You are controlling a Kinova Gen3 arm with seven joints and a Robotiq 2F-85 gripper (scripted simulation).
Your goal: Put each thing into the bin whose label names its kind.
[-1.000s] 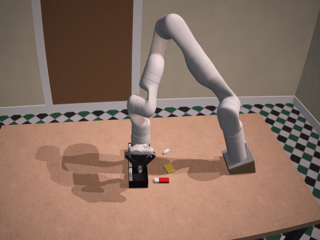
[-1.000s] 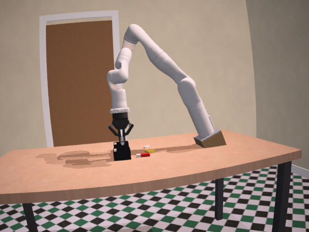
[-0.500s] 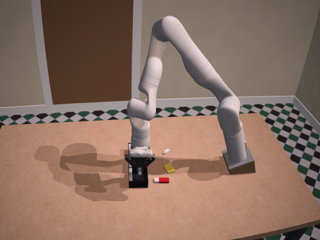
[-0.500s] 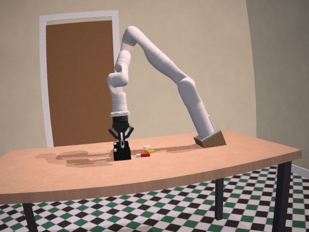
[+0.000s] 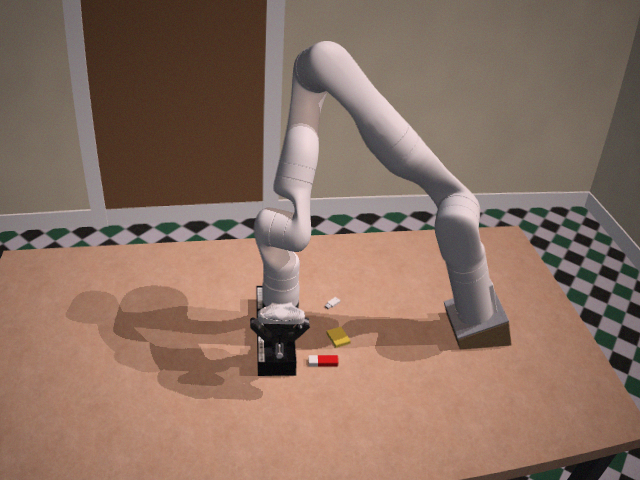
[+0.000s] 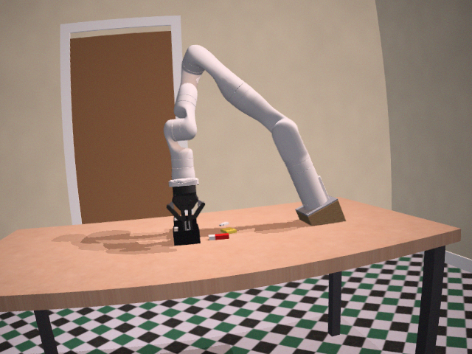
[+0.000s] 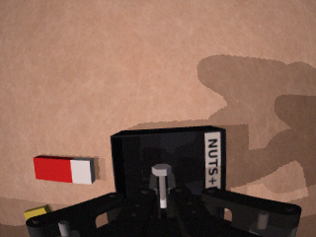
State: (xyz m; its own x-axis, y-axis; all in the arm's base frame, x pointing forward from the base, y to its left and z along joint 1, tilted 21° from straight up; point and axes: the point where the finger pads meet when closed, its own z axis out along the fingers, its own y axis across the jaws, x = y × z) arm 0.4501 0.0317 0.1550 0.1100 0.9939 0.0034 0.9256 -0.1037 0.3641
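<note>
The bolt lies 2 cm below my hand and 1 cm to the left of it. Round my hand: red battery (16 cm to the right, 4 cm below, 3 cm behind); red-and-white block (9 cm behind, 4 cm below, 2 cm to the left); yellow block (15 cm behind, 5 cm to the right, 4 cm below).
</note>
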